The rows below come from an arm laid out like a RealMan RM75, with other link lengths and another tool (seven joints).
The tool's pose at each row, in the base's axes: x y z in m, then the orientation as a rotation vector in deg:
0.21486, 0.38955, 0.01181, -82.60, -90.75, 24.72
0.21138, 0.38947, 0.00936, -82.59, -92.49, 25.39
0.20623, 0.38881, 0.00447, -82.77, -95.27, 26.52
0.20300, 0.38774, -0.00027, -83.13, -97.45, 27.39
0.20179, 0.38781, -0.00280, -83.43, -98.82, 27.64
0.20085, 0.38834, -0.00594, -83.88, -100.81, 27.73
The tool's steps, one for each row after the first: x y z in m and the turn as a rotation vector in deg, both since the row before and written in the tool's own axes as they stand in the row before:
-0.00141, -0.00021, 0.00401, -0.47, -1.60, -0.41
-0.00289, 0.00045, 0.00651, -0.87, -2.62, -0.49
-0.00284, 0.00128, 0.00493, -0.84, -2.08, -0.24
-0.00081, 0.00113, 0.00244, -0.71, -1.15, -0.21
-0.00054, 0.00183, 0.00272, -1.17, -1.52, -0.38

